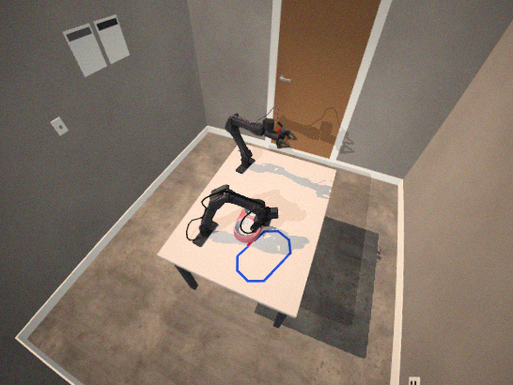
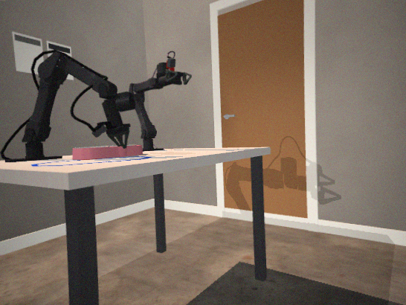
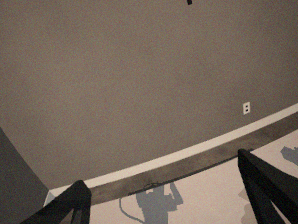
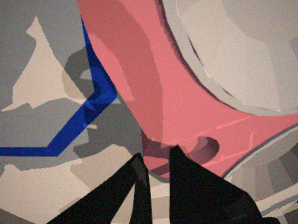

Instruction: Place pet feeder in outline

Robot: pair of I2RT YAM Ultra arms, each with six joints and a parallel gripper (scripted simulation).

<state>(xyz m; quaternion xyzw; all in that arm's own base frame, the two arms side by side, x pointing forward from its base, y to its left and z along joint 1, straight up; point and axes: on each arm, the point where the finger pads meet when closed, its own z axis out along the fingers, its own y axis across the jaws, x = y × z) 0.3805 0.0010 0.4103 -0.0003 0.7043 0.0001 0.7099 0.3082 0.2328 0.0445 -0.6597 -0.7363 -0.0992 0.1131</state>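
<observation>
Right now the pet feeder is 8 cm behind my right hand and 2 cm below it. Round my right hand: blue taped outline (7 cm ahead, 19 cm to the right, 4 cm below).
</observation>
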